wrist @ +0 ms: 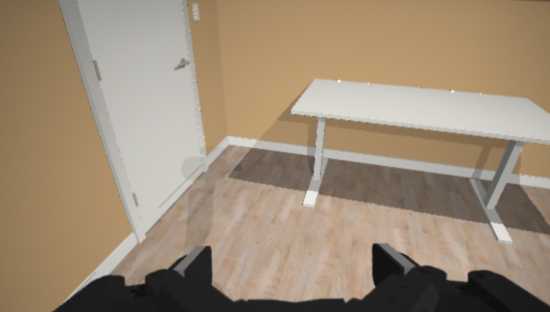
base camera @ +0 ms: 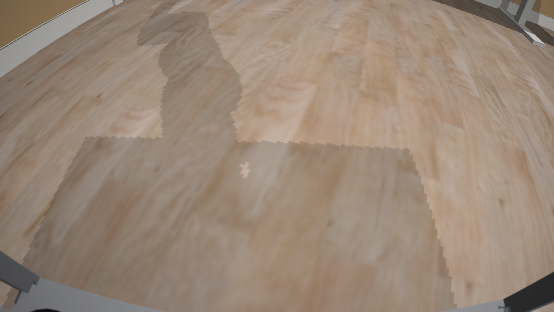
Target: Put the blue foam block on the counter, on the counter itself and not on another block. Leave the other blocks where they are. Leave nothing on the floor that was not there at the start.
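Places are measured from the arm's base along level axes (x ahead, y left, z up), in millimetres.
Pixels of known places: gripper, fingertip midpoint: (wrist: pixel 291 263).
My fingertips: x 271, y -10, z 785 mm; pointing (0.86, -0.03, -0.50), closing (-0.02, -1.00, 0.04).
Behind a point stands the place of what it marks.
My gripper (wrist: pixel 291 263) {x 271, y -10, z 785 mm} is open, its two black fingers wide apart at the bottom of the wrist view, with wooden floor showing between them. The blue foam block does not show in the base camera view or the wrist view. The counter and the other blocks do not show in either view.
A white table (wrist: pixel 420 107) {x 1801, y -897, z 324 mm} stands against the tan wall at the right of the wrist view. A white door (wrist: pixel 145 100) {x 1720, y 737, z 396 mm} is at the left. A table foot (base camera: pixel 534 38) shows at the top right of the base camera view, and a white baseboard (base camera: pixel 47 31) {x 1016, y 948, z -344 mm} at the top left.
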